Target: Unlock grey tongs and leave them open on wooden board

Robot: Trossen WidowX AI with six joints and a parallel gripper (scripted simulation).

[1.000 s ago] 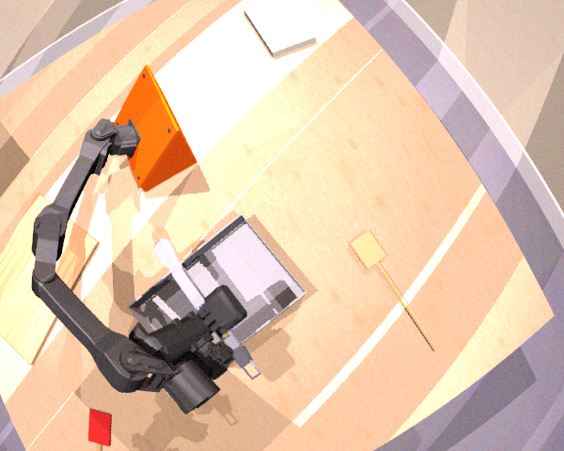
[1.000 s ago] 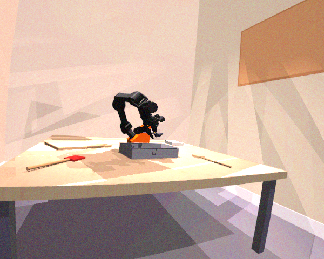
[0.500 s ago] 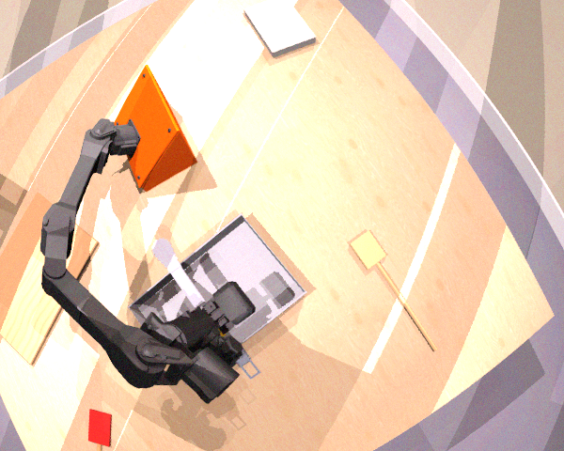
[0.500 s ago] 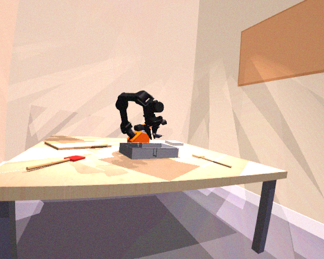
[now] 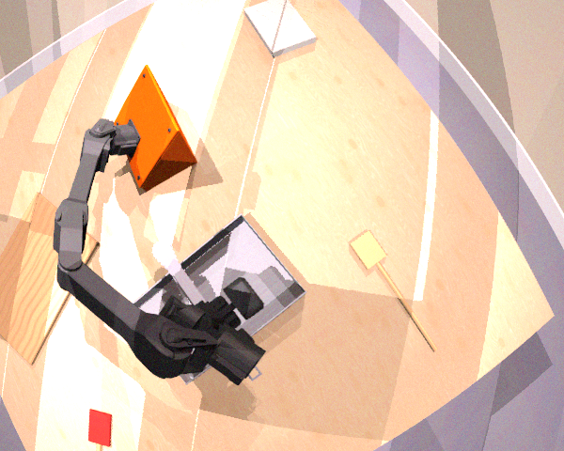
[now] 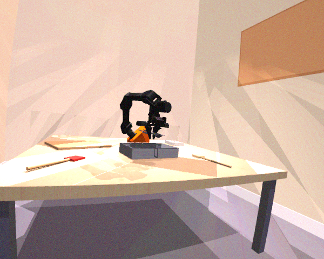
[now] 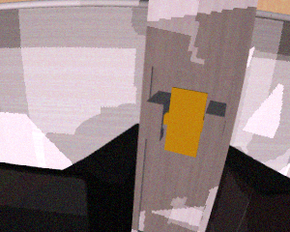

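My gripper tip is 7 cm above the grey roasting tin, 5 cm past it and 1 cm to the right of it. The rest, counted from my gripper tip: yellow lock piece: 4 cm above, 2 cm ahead; wooden board: 38 cm to the right, 34 cm behind, 9 cm below; red-headed spatula: 44 cm to the right, 11 cm ahead, 9 cm below.
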